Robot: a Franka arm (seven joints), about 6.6 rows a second.
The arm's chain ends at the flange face. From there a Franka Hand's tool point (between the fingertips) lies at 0.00 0.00 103.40 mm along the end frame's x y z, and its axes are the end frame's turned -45 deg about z.
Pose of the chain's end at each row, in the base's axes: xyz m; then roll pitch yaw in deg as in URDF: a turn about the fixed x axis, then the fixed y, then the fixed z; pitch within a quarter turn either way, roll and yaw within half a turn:
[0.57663, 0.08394, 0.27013, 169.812, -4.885, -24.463]
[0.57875, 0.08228, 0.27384, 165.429, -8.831, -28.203]
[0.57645, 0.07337, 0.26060, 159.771, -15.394, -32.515]
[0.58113, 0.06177, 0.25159, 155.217, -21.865, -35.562]
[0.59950, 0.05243, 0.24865, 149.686, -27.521, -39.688]
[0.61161, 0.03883, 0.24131, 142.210, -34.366, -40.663]
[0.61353, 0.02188, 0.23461, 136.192, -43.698, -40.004]
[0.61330, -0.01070, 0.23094, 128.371, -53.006, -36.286]
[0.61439, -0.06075, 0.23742, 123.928, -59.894, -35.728]
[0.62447, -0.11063, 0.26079, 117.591, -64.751, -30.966]
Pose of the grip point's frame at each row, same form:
[0.57694, 0.06370, 0.16873, 169.326, 3.693, 19.756]
[0.58000, 0.05209, 0.17495, 163.442, 3.855, 15.105]
[0.57895, 0.02938, 0.16706, 154.918, 2.752, 9.110]
[0.58436, 0.00618, 0.16447, 147.421, 0.673, 4.381]
[0.59791, -0.01407, 0.16949, 139.963, -0.585, -2.065]
[0.60531, -0.03929, 0.17386, 130.759, -2.378, -6.657]
[0.60701, -0.06609, 0.18066, 121.773, -7.736, -9.008]
[0.60665, -0.10638, 0.19232, 112.577, -13.366, -9.468]
[0.60482, -0.15955, 0.20847, 107.172, -18.507, -11.133]
[0.61446, -0.21150, 0.24036, 102.290, -21.853, -10.304]

